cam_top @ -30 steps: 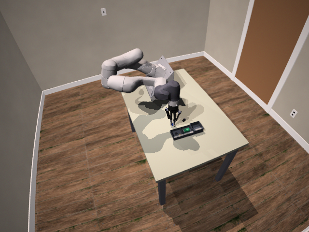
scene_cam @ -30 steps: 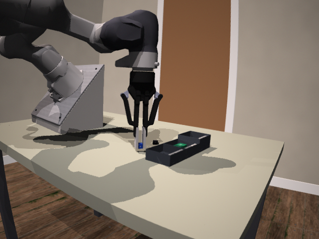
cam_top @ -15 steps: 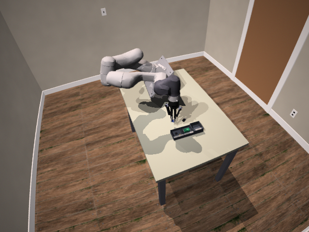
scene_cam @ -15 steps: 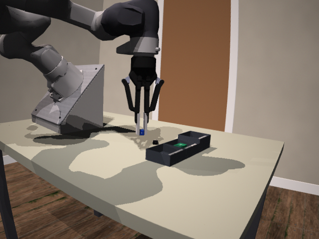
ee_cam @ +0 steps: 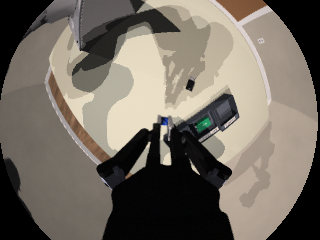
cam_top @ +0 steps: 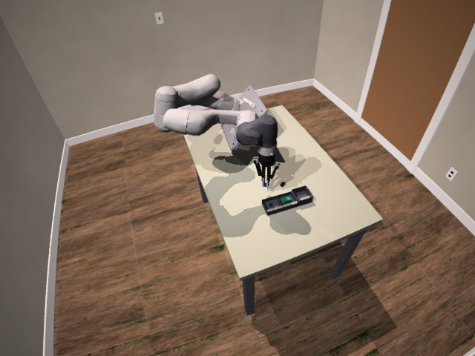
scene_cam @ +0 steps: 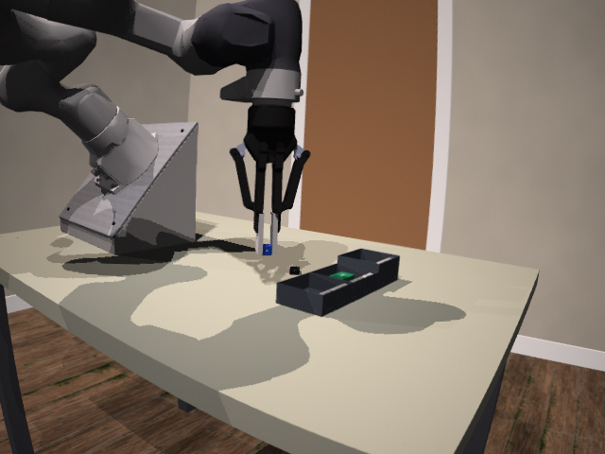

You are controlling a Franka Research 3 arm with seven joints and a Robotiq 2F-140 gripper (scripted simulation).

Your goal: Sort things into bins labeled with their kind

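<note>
My gripper is now 30 mm above the small blue cube. Also, from my hand: green block 90 mm ahead, 80 mm below, 70 mm to the left; then tan ring 120 mm ahead, 80 mm below, 20 mm to the left; then joined bins 100 mm ahead, 80 mm to the left, 70 mm below.
</note>
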